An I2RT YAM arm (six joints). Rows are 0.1 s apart.
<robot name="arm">
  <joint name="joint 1" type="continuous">
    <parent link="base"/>
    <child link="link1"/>
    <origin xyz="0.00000 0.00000 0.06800" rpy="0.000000 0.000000 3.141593"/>
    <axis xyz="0 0 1"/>
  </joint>
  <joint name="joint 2" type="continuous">
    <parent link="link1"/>
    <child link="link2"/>
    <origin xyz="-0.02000 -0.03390 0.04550" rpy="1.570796 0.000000 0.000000"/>
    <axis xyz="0 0 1"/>
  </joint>
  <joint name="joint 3" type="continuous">
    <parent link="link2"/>
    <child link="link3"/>
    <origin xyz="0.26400 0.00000 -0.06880" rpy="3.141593 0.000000 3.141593"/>
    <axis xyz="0 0 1"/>
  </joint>
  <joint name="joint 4" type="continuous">
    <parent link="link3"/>
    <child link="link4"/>
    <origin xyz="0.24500 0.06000 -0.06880" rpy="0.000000 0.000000 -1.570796"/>
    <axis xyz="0 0 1"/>
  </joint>
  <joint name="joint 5" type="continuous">
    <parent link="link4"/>
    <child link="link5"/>
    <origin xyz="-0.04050 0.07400 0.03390" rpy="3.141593 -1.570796 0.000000"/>
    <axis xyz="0 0 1"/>
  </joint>
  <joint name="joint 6" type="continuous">
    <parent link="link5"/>
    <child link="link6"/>
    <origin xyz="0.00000 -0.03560 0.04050" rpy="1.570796 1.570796 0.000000"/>
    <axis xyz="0 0 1"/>
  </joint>
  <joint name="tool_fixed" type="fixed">
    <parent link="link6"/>
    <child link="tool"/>
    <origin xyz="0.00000 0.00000 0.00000" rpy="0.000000 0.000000 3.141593"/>
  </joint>
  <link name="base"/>
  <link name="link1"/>
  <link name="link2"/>
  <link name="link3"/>
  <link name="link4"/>
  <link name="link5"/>
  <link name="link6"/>
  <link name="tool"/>
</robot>
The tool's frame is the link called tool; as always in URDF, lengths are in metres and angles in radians. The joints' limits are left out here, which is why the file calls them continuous.
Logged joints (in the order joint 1, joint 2, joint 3, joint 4, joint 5, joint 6), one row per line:
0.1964, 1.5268, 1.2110, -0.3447, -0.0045, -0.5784
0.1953, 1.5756, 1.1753, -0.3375, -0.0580, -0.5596
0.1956, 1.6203, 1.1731, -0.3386, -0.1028, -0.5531
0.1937, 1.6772, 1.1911, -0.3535, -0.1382, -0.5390
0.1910, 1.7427, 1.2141, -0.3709, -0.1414, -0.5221
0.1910, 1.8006, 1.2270, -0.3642, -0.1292, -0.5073
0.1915, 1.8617, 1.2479, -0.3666, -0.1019, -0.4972
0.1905, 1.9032, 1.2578, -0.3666, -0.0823, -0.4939
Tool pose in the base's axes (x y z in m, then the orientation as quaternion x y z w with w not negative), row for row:
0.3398, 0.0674, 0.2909, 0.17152, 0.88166, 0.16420, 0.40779
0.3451, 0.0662, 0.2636, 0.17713, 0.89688, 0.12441, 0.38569
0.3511, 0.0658, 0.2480, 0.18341, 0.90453, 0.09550, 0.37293
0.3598, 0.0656, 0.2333, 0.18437, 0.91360, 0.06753, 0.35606
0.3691, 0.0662, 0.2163, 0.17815, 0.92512, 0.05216, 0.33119
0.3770, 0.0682, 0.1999, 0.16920, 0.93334, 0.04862, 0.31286
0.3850, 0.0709, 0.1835, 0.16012, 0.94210, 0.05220, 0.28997
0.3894, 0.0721, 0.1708, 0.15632, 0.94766, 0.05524, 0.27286
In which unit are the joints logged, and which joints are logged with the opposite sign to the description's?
The joints are logged in radians. Opposite sign: joint 5, joint 6.
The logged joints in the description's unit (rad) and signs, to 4 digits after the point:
0.1964, 1.5268, 1.2110, -0.3447, 0.0045, 0.5784
0.1953, 1.5756, 1.1753, -0.3375, 0.0580, 0.5596
0.1956, 1.6203, 1.1731, -0.3386, 0.1028, 0.5531
0.1937, 1.6772, 1.1911, -0.3535, 0.1382, 0.5390
0.1910, 1.7427, 1.2141, -0.3709, 0.1414, 0.5221
0.1910, 1.8006, 1.2270, -0.3642, 0.1292, 0.5073
0.1915, 1.8617, 1.2479, -0.3666, 0.1019, 0.4972
0.1905, 1.9032, 1.2578, -0.3666, 0.0823, 0.4939

